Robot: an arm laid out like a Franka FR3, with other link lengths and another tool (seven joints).
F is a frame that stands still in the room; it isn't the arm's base.
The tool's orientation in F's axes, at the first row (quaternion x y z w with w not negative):
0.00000 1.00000 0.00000 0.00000
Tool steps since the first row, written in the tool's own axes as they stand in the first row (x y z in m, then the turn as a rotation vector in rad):
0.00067 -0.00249 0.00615 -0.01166 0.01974 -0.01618
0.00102 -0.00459 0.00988 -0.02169 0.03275 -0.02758
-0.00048 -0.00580 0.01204 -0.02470 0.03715 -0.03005
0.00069 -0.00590 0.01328 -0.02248 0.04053 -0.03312
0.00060 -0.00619 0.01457 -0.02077 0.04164 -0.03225
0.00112 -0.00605 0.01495 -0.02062 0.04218 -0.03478
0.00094 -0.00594 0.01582 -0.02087 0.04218 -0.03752
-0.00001 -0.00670 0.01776 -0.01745 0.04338 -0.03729
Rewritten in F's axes. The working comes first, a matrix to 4 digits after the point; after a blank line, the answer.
The tool's axes in the first row as the columns of a matrix, in F's axes (used below as rounded here):
-1.0000 0.0000 0.0000
0.0000 1.0000 0.0000
0.0000 0.0000 -1.0000

-0.00067 -0.00249 -0.00615 0.01166 0.01974 0.01618
-0.00102 -0.00459 -0.00988 0.02169 0.03275 0.02758
0.00048 -0.00580 -0.01204 0.02470 0.03715 0.03005
-0.00069 -0.00590 -0.01328 0.02248 0.04053 0.03312
-0.00060 -0.00619 -0.01457 0.02077 0.04164 0.03225
-0.00112 -0.00605 -0.01495 0.02062 0.04218 0.03478
-0.00094 -0.00594 -0.01582 0.02087 0.04218 0.03752
0.00001 -0.00670 -0.01776 0.01745 0.04338 0.03729

